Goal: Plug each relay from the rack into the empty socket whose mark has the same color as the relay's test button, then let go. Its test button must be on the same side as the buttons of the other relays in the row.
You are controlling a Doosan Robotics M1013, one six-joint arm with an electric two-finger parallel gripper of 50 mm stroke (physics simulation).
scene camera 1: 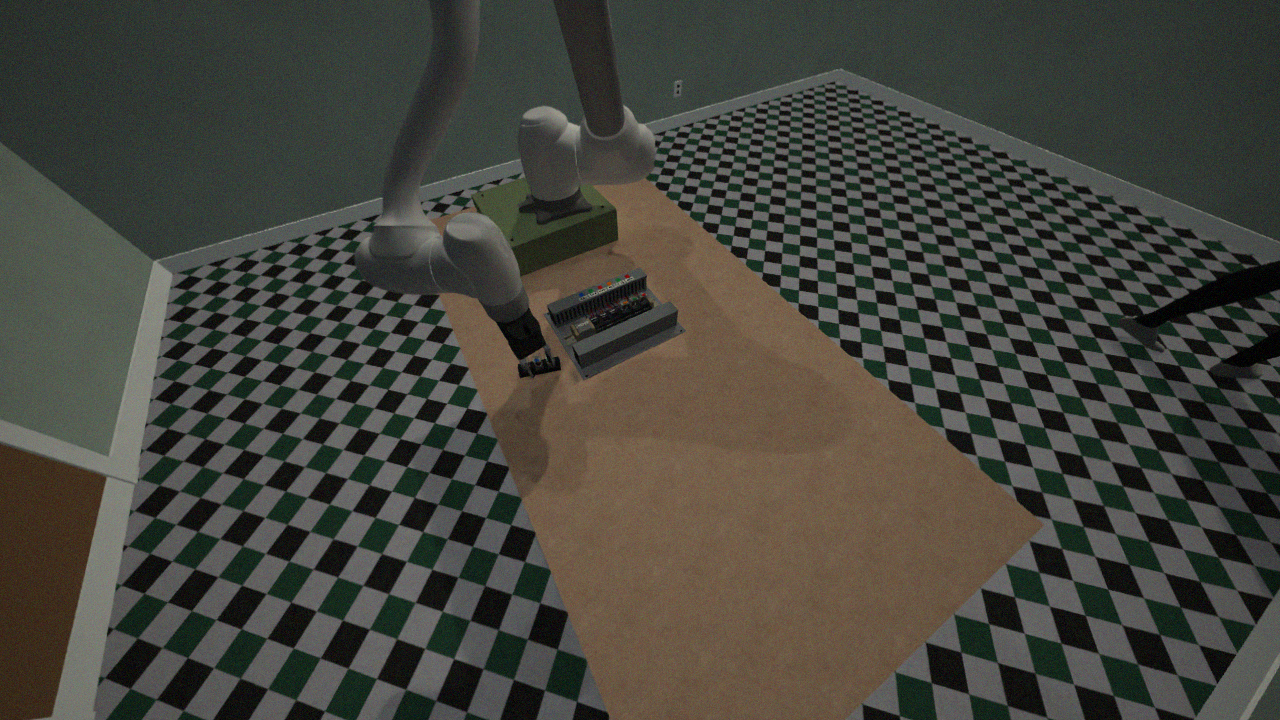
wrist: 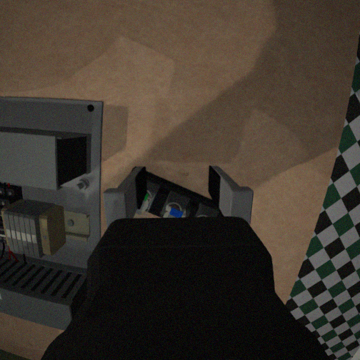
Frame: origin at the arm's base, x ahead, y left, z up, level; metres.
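Seen in the pictures: gripper, fingertip midpoint: [scene camera 1: 541,368]; arm's base, origin of the base link: [scene camera 1: 558,204].
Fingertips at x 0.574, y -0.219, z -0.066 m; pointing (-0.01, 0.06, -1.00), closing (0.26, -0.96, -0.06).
Pixels of each thing's top centre, then the offset from my fingertips to it. "*": a spot on its surface instead.
- grey panel, surface spot: [scene camera 1: 587,369] * dx +0.019, dy +0.109, dz -0.042 m
- beige terminal block, middle of its top: [scene camera 1: 578,326] dx -0.096, dy +0.128, dz +0.002 m
My gripper [scene camera 1: 541,359] [wrist: 177,178] is open and empty, its fingers spread above the black relay rack [scene camera 1: 526,369] [wrist: 172,184]. In the wrist view a relay with a blue test button [wrist: 175,213] lies between the finger lines, below them. A relay with a green button [wrist: 147,198] is beside the left finger, and a third relay [wrist: 204,210] is near the right finger, its button hidden by the gripper body. The grey panel [scene camera 1: 587,369] [wrist: 96,150] stands beside the rack. Its relay row [scene camera 1: 623,310] and coloured marks [scene camera 1: 608,288] are too small to match in the scene view.
Tall grey wire ducts [scene camera 1: 626,336] [wrist: 27,157] flank the panel's row. A beige terminal block [scene camera 1: 581,329] [wrist: 32,227] sits at the row's near end. The arm's green base box [scene camera 1: 563,240] is behind. The brown table's edge is close beside the rack. A person's legs [scene camera 1: 1203,306] show at right.
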